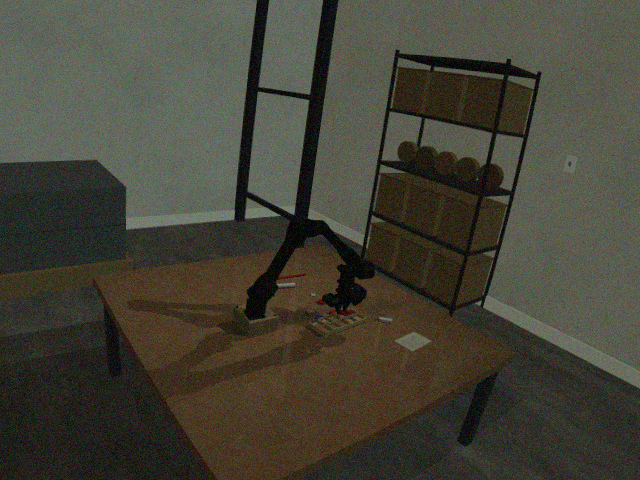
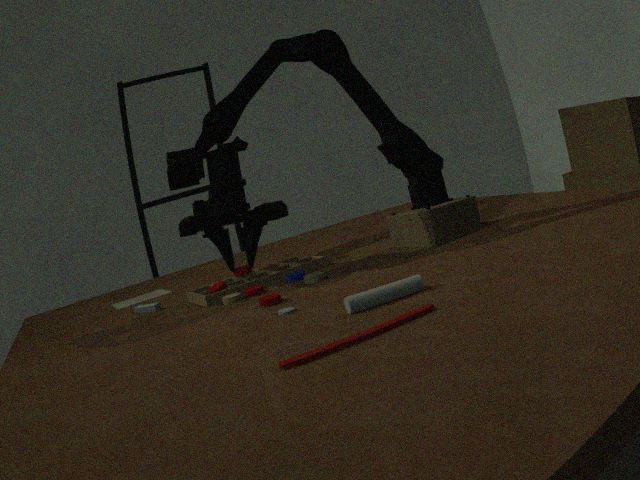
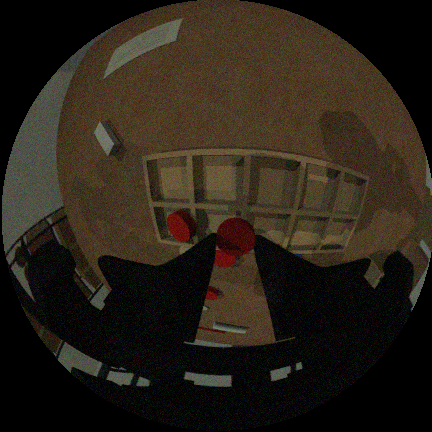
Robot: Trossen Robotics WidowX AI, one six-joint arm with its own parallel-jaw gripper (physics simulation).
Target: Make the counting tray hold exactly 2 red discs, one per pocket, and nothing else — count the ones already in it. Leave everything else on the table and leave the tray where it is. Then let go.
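Note:
The wooden counting tray (image 1: 345, 328) (image 2: 198, 298) (image 3: 220, 151) has two rows of square pockets. One red disc (image 2: 217, 286) (image 3: 180, 226) sits in the end pocket of one row and looks tilted, partly above the rim. My gripper (image 1: 341, 311) (image 2: 241, 269) (image 3: 234, 238) points down and is shut on another red disc. It holds this disc low above the same row, by the second pocket; the gap to the tray is hard to tell. Two loose red discs, one (image 2: 253, 291) (image 3: 225, 258) close to the tray and one (image 2: 269, 300) (image 3: 212, 293) farther off, lie on the table.
Beside the tray are a beige disc (image 2: 231, 298), a blue disc (image 2: 295, 276) and a greyish disc (image 2: 315, 279). A small white piece (image 2: 286, 311), white cylinder (image 2: 383, 293), red rod (image 2: 356, 338), white block (image 1: 384, 319) (image 3: 106, 138) and pale card (image 1: 413, 341) (image 3: 145, 46) lie around.

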